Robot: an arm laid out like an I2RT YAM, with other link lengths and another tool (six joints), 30 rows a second.
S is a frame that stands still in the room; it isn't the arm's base.
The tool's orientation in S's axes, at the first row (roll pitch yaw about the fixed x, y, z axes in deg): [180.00, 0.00, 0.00]
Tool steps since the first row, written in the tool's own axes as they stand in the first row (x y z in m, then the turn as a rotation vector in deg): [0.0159, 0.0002, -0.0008, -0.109, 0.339, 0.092]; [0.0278, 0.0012, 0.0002, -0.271, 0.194, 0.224]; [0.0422, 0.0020, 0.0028, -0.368, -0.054, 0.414]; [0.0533, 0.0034, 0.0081, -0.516, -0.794, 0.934]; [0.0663, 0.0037, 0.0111, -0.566, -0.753, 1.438]
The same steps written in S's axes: [0.0159, -0.0002, 0.0008, -0.109, -0.339, -0.092]; [0.0278, -0.0012, -0.0002, -0.271, -0.194, -0.224]; [0.0422, -0.0020, -0.0028, -0.368, 0.054, -0.414]; [0.0533, -0.0034, -0.0081, -0.516, 0.794, -0.934]; [0.0663, -0.0037, -0.0111, -0.566, 0.753, -1.438]
